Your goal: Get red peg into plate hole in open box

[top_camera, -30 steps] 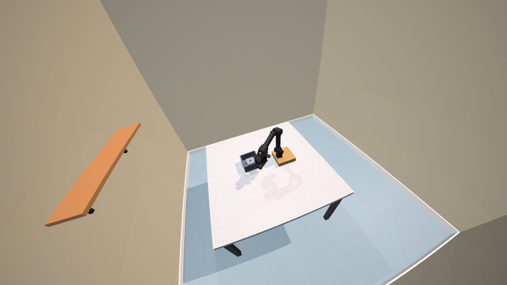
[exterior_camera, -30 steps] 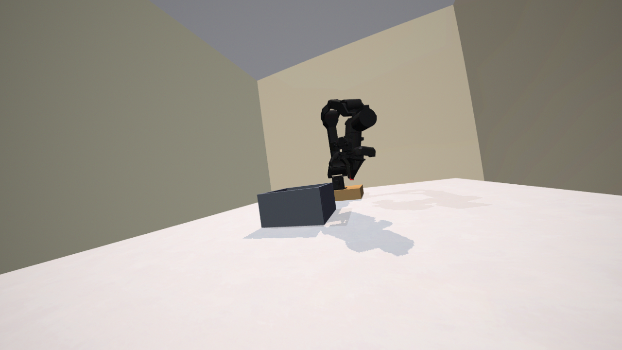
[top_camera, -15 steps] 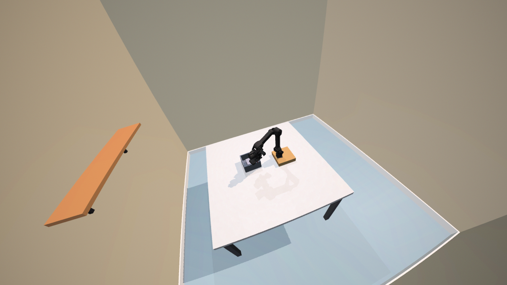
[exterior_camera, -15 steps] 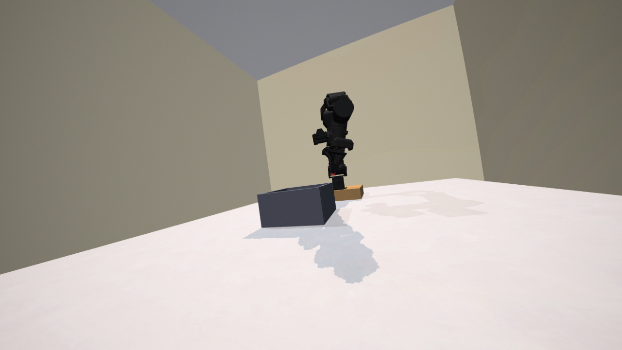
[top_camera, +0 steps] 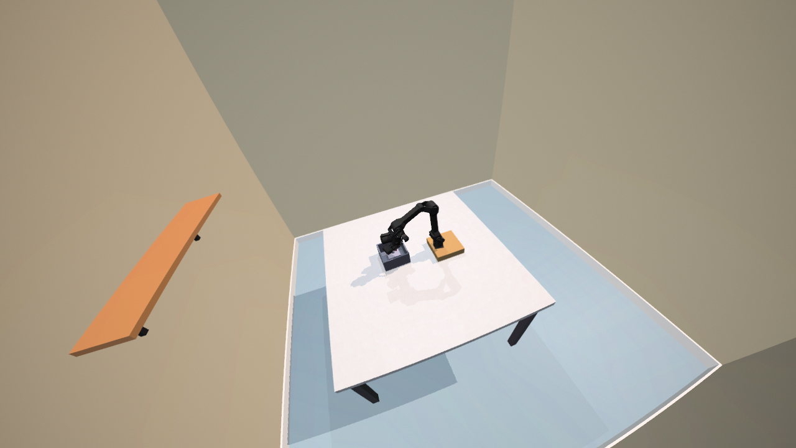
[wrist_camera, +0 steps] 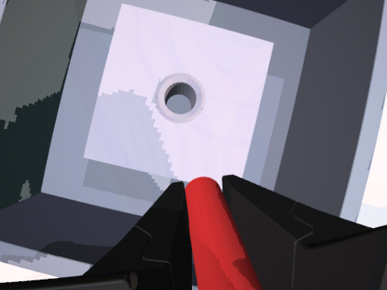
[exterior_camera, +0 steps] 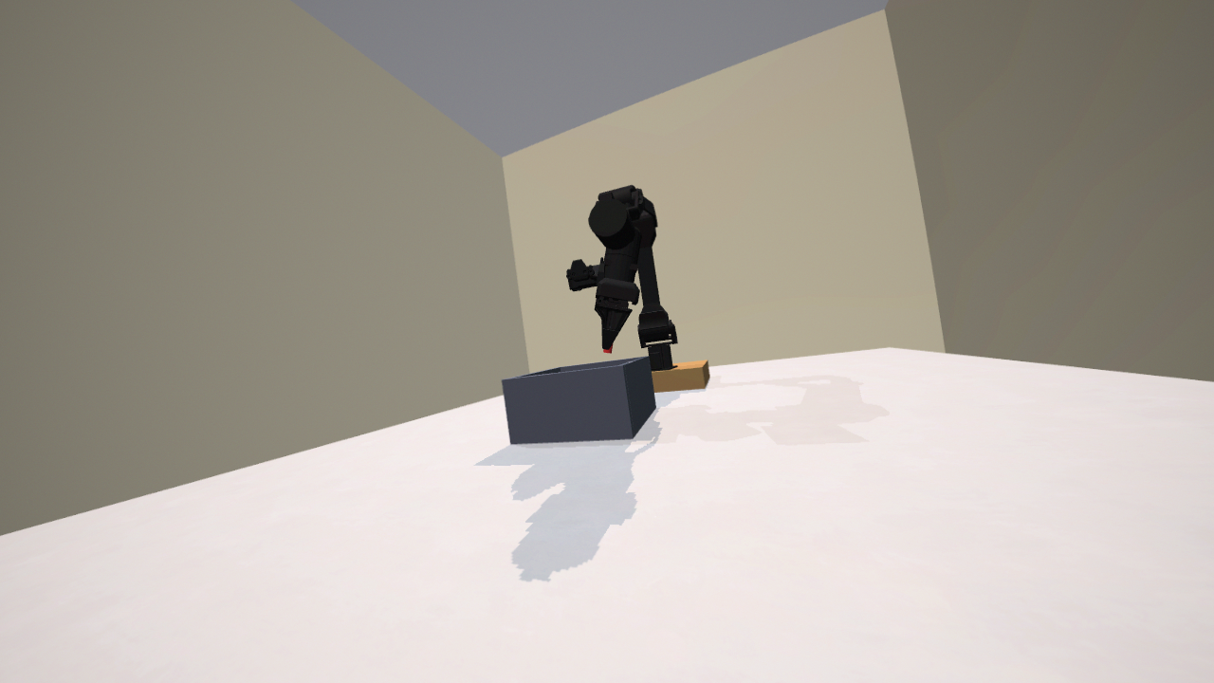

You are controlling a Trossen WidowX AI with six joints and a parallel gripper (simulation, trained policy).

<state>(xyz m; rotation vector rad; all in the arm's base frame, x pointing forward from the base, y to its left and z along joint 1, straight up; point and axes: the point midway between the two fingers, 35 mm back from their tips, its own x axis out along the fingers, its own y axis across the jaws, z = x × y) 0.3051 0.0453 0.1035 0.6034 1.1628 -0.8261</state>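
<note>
The red peg lies 1 cm behind my gripper tip, 1 cm to the left of it and 3 cm above it. From my gripper tip the other things lie so: dark box 2 cm ahead, 3 cm to the right, 9 cm below; plate 2 cm ahead, 3 cm to the right, 8 cm below.
</note>
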